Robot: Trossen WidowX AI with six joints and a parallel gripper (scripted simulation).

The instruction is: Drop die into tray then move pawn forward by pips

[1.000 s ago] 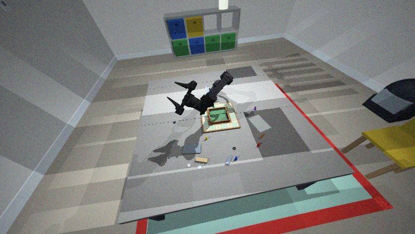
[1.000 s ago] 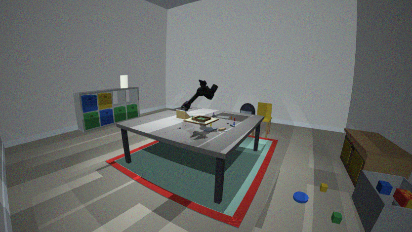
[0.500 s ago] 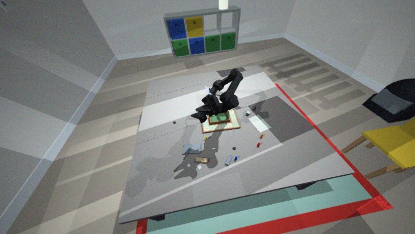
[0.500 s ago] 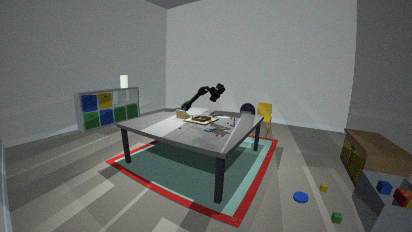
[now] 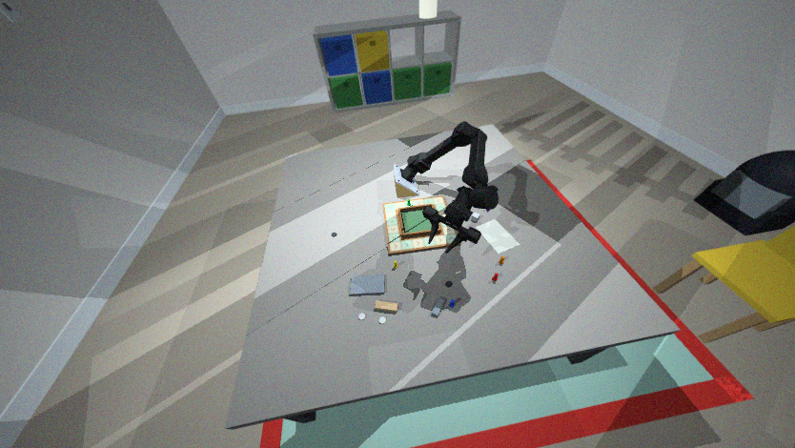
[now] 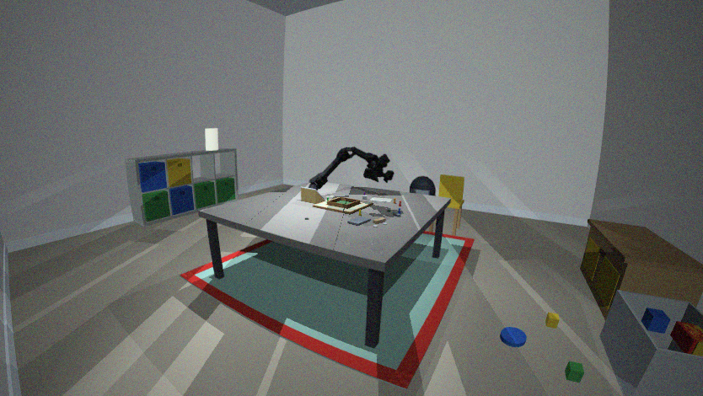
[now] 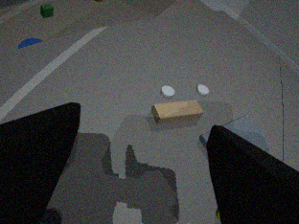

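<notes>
Right now my gripper tip is 260 mm past the white die, 230 mm to the right of it and 170 mm above it. The rest, counted from my gripper tip: blue pawn (100 mm ahead, 40 mm to the left, 170 mm below); then wooden block (90 mm ahead, 180 mm to the right, 180 mm below); then yellow pawn (70 mm behind, 130 mm to the right, 170 mm below).
</notes>
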